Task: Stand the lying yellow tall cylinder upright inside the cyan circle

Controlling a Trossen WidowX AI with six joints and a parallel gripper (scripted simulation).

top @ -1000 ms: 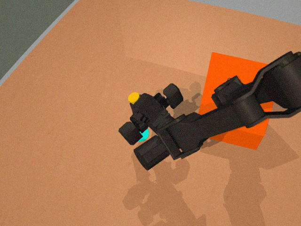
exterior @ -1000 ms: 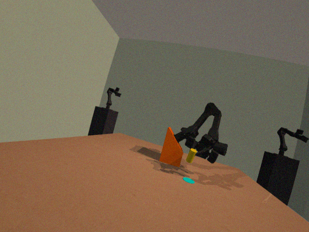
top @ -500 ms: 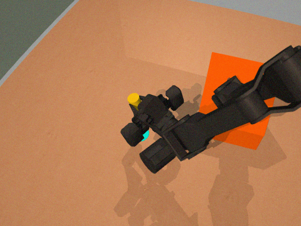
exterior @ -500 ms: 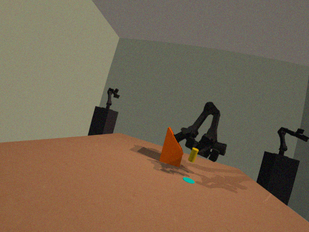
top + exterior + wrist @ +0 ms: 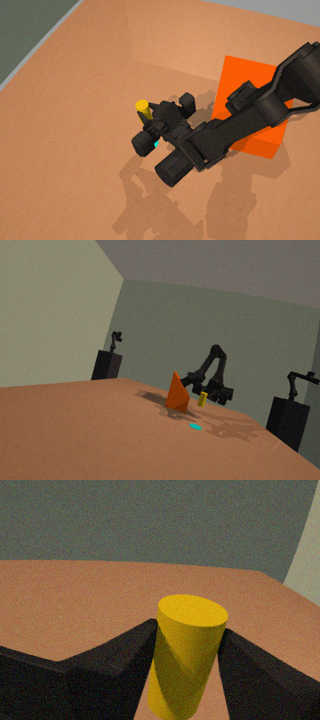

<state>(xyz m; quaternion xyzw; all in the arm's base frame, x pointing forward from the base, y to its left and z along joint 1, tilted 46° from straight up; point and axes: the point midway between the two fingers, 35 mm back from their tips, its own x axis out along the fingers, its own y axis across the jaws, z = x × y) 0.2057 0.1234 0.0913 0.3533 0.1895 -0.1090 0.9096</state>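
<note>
My gripper tip is 160 mm above the cyan circle. Round my gripper tip: yellow tall cylinder: 20 mm below.
</note>
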